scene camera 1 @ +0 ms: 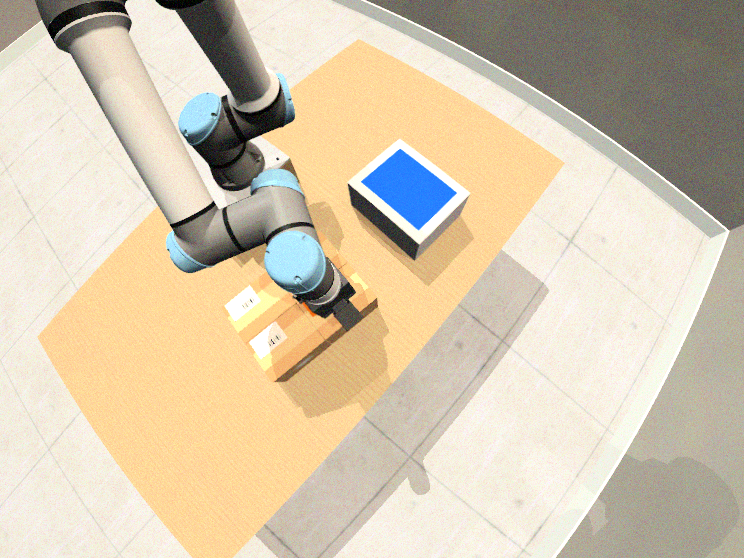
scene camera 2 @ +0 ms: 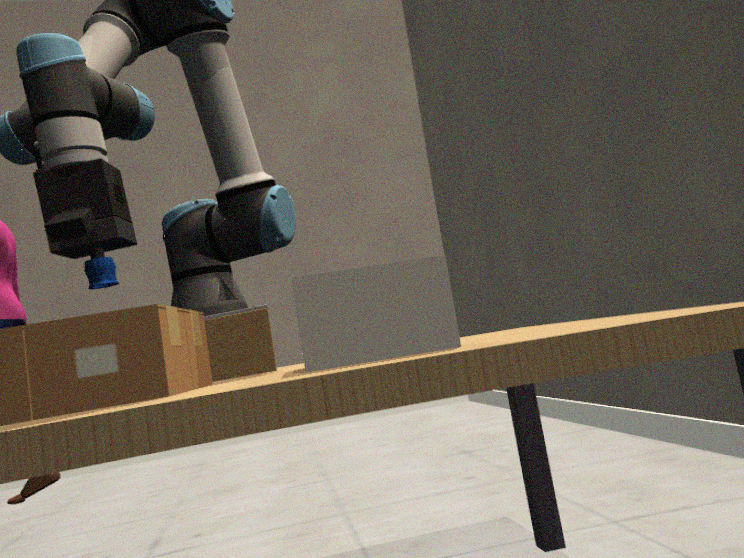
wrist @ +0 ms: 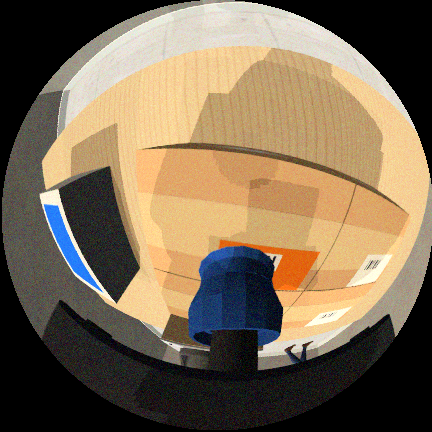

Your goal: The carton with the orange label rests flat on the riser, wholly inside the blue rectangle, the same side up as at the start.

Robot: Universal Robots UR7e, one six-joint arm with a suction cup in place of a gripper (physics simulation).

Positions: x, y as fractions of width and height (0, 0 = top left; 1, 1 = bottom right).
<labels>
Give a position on a riser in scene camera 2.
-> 0.47, 0.57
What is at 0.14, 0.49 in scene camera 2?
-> My suction cup.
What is my suction cup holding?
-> Nothing.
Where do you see a riser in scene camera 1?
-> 0.55, 0.36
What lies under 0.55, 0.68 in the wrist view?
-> My suction cup.
</labels>
